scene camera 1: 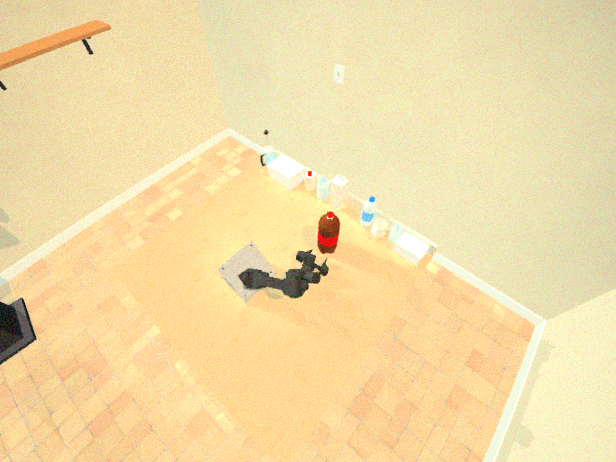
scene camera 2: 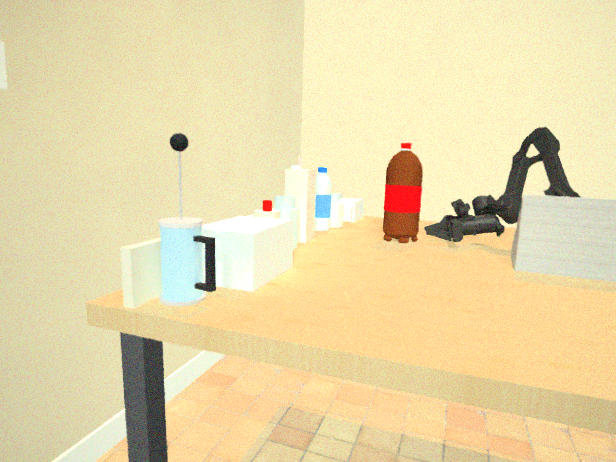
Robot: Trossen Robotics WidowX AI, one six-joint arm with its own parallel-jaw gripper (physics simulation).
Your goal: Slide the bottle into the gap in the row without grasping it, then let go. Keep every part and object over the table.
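Where they show: gripper, fingertip midpoint: (scene camera 1: 320, 253) (scene camera 2: 424, 230); arm's base, link origin: (scene camera 1: 246, 276) (scene camera 2: 575, 231).
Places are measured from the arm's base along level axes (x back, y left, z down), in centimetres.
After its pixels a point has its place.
The large brown bottle with a red label and red cap (scene camera 1: 328, 232) {x -41.0, y -15.1, z -13.0 cm} (scene camera 2: 403, 200) {x -43.8, y -6.3, z -3.9 cm} stands upright on the table, in front of the row and apart from it. The gap in the row lies between a tall white carton (scene camera 1: 338, 192) {x -68.8, y 3.1, z -6.5 cm} (scene camera 2: 298, 205) {x -70.8, y 9.2, z -1.8 cm} and a clear bottle with a blue label and blue cap (scene camera 1: 368, 212) {x -71.5, y -17.2, z -4.1 cm} (scene camera 2: 323, 200) {x -72.6, y -13.1, z -1.3 cm}. My gripper (scene camera 1: 318, 256) {x -38.1, y -13.3, z 5.7 cm} (scene camera 2: 428, 230) {x -38.1, y -13.3, z 5.7 cm} is open and low over the table, on the arm's side of the bottle, with its fingertips near the bottle's base. Nothing is between the fingers. Whether a fingertip touches the bottle, I cannot tell.
Left of the gap in scene camera 1 stand a glass (scene camera 1: 323, 188) {x -68.7, y 14.7, z -1.0 cm}, a red-capped bottle (scene camera 1: 310, 181) {x -68.1, y 25.4, z 0.3 cm}, a white box (scene camera 1: 286, 172) {x -61.3, y 40.3, z -1.7 cm} (scene camera 2: 250, 252) {x -57.7, y 54.1, z 1.8 cm} and a press jug (scene camera 1: 269, 156) {x -63.8, y 60.5, z -1.0 cm} (scene camera 2: 181, 262) {x -63.5, y 65.9, z 1.9 cm}. Right of it are a round white item (scene camera 1: 379, 228) {x -76.3, y -24.5, z 8.4 cm}, a glass (scene camera 1: 396, 233) {x -74.9, y -35.4, z 0.7 cm} and a white box (scene camera 1: 411, 248) {x -73.2, y -46.6, z 1.3 cm}.
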